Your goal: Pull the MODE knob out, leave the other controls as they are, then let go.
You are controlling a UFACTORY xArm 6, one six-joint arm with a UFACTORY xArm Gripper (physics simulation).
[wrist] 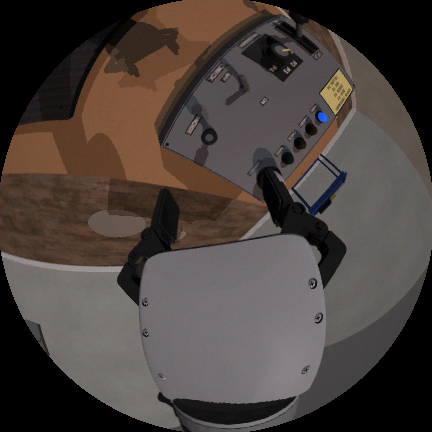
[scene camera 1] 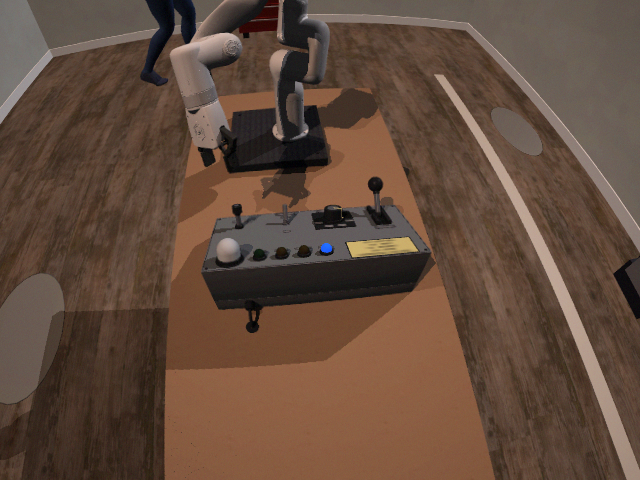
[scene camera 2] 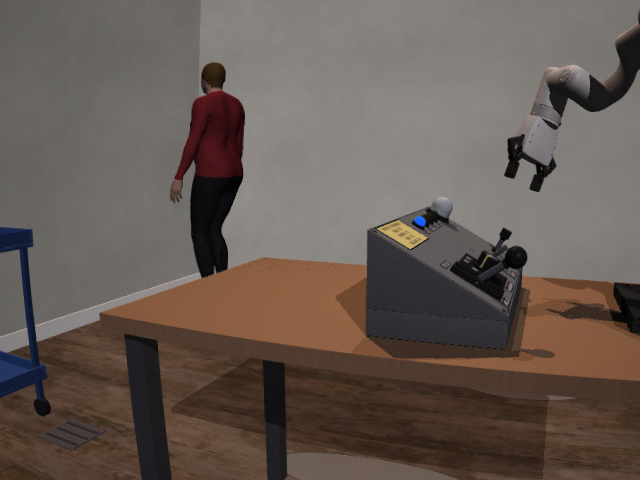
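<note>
The MODE knob is a small black knob standing out on a stem near one end of the grey console's sloped panel. My gripper is open and empty, up in the air above the knob and apart from it. The toggle switch, the rotary knob and the ball-topped lever stand along the same panel.
A white dome, a lit blue lamp and several dark lamps sit along the console's upper edge. A yellow label is beside them. A person stands beyond the table. A blue cart is at the left.
</note>
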